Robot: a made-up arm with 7 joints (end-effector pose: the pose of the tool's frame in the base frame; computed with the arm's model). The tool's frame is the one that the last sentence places.
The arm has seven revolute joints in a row. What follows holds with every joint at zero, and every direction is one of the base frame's.
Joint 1 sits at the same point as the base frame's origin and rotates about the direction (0, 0.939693, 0.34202).
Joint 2 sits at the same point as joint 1 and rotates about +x.
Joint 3 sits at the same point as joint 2 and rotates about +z.
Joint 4 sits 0.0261 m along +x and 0.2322 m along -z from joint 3 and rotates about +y.
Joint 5 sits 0.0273 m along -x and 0.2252 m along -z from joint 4 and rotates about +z.
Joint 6 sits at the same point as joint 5 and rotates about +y.
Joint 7 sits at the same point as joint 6 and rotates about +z.
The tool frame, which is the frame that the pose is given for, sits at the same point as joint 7; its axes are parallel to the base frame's.
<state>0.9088 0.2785 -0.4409 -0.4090 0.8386 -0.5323 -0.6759</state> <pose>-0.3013 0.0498 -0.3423 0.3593 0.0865 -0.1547</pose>
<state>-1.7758 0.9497 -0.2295 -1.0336 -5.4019 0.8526 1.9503</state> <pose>0.2847 0.0705 0.3063 -1.7416 -1.0609 1.0363</pose>
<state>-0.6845 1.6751 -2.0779 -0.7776 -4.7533 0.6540 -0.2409</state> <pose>0.0894 0.4234 -0.0971 0.8812 0.5226 -0.0459</pose>
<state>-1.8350 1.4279 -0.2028 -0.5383 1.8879 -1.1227 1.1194</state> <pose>0.1904 0.2949 0.2897 1.2712 1.4119 -0.3512</pose>
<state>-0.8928 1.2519 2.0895 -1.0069 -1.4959 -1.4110 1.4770</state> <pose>0.0113 0.4262 0.0087 0.8762 -2.8897 0.0700</pose>
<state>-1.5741 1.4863 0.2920 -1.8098 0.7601 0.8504 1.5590</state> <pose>0.0198 0.1214 0.3004 -1.4227 -2.3310 0.1855</pose>
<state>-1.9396 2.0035 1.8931 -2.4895 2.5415 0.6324 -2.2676</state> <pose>-0.1470 0.0925 -0.0935 -1.4646 -0.0312 -0.3953</pose>
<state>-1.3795 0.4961 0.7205 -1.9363 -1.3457 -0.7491 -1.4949</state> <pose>0.1839 0.1231 0.2074 -2.6438 -0.1319 -0.3267</pose>
